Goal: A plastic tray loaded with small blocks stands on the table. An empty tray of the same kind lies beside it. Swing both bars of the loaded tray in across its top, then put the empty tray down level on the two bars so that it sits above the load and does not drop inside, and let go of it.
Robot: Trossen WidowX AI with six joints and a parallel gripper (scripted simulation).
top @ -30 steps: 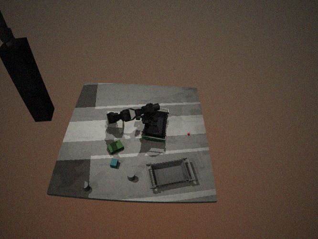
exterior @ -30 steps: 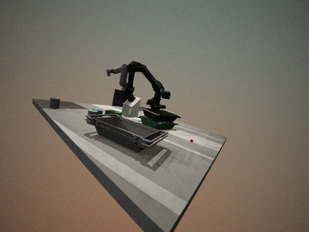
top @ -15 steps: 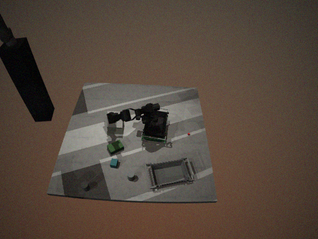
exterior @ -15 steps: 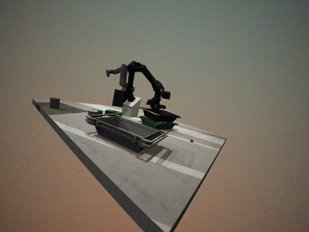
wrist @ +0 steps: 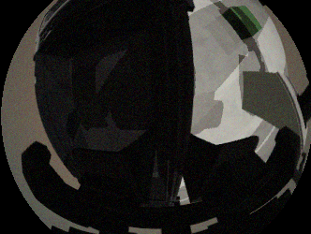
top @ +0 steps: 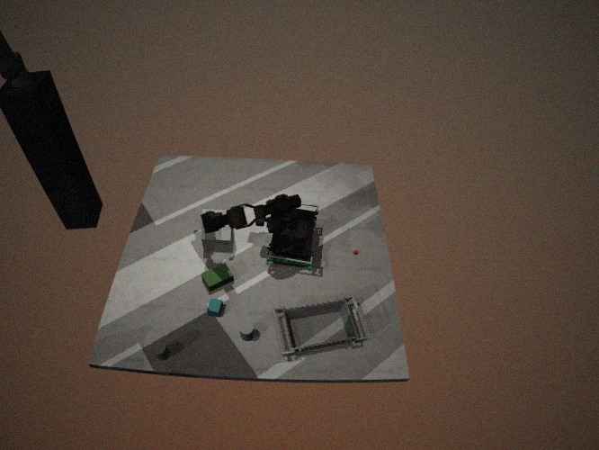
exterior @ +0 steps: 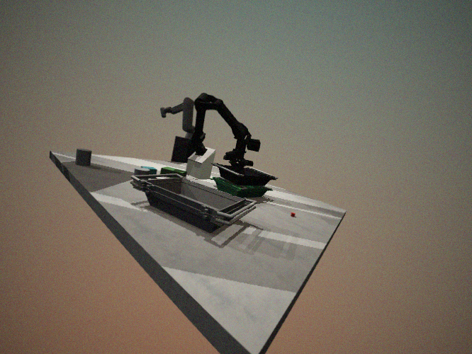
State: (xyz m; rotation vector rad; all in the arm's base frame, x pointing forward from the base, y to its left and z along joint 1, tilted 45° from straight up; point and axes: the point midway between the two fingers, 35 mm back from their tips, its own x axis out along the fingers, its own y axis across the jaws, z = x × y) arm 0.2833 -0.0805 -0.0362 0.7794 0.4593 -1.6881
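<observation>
Now: the dark tray 70 mm ahead of my gripper tip, 30 mm above it and 20 mm to the right of it. The rest, counted from my gripper tip: teal cube: 330 mm to the right, 300 mm behind, 60 mm below; green block: 290 mm behind, 180 mm to the right, 60 mm below.
</observation>
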